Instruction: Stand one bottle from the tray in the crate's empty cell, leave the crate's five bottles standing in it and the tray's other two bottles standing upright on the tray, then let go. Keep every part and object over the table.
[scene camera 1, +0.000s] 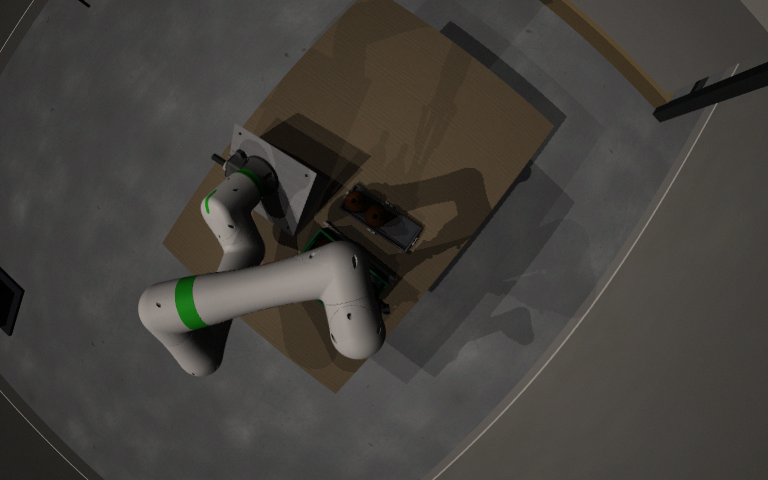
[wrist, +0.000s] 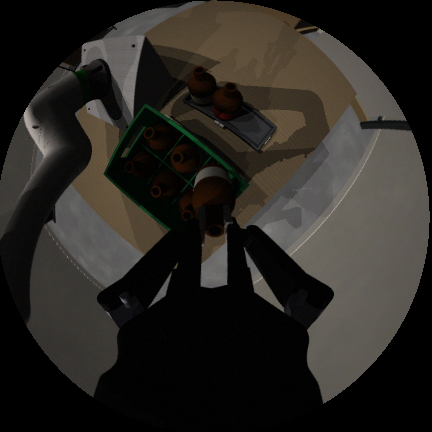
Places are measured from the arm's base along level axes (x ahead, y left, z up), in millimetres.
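Pixels of known places: gripper, fingertip midpoint: (wrist: 214, 213); arm's base at its link origin: (scene camera 1: 260, 175) (wrist: 98, 78).
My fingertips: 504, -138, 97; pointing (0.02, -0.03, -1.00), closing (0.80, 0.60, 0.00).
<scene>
Ahead of a thing's pixels: the offset from my fingertips to its middle, as dx, dy, dz. "*": to the spot under its first point. Level surfaces: height alone.
My gripper (wrist: 214, 213) is shut on the neck of a brown bottle with a white label @(-9, +10, -43) (wrist: 213, 192). The bottle is over the right end of the green crate (wrist: 129, 122) (scene camera 1: 322, 232) and hides the cell beneath it; how high its base is cannot be told. Several brown bottles stand in the crate's other cells, one of them @(-109, +30, -158) (wrist: 184, 158) beside the held one. The grey tray @(* +17, +227, -239) (wrist: 260, 131) (scene camera 1: 408, 230) bears two upright brown bottles, one with a pale label @(-191, +225, -161) (wrist: 202, 87) (scene camera 1: 355, 200) and one with a red label @(* -97, +201, -123) (wrist: 228, 101) (scene camera 1: 374, 215). The arm hides the gripper and most of the crate in the scene view.
The wooden table @(dz -244) (scene camera 1: 407, 84) (wrist: 280, 55) carries the tray and crate. The arm's pale angular mounting block (scene camera 1: 297, 164) (wrist: 112, 65) stands left of the tray. The arm's links pass above the crate in the scene view. The table's edge lies right of the crate.
</scene>
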